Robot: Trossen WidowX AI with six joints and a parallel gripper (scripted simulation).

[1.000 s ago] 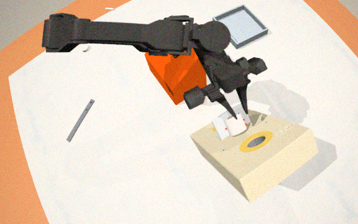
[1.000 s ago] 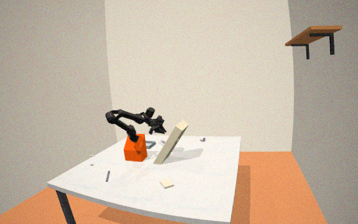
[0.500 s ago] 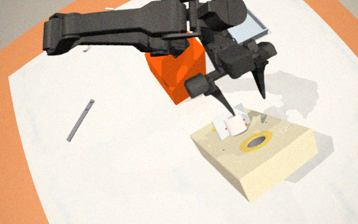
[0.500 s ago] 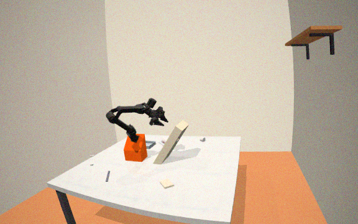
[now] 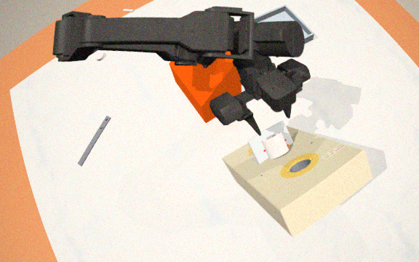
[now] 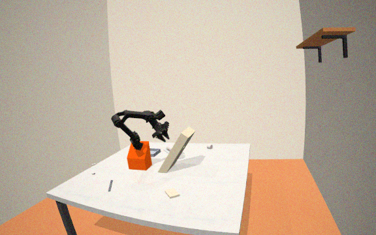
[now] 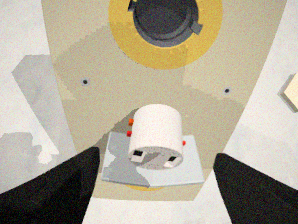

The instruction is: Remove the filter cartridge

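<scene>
Right now my gripper tip is 2 cm short of the round filter cartridge and 6 cm above it. Also, from my gripper tip: service panel 6 cm ahead, 8 cm below; then grey tray 34 cm behind, 26 cm to the left, 22 cm below.
</scene>
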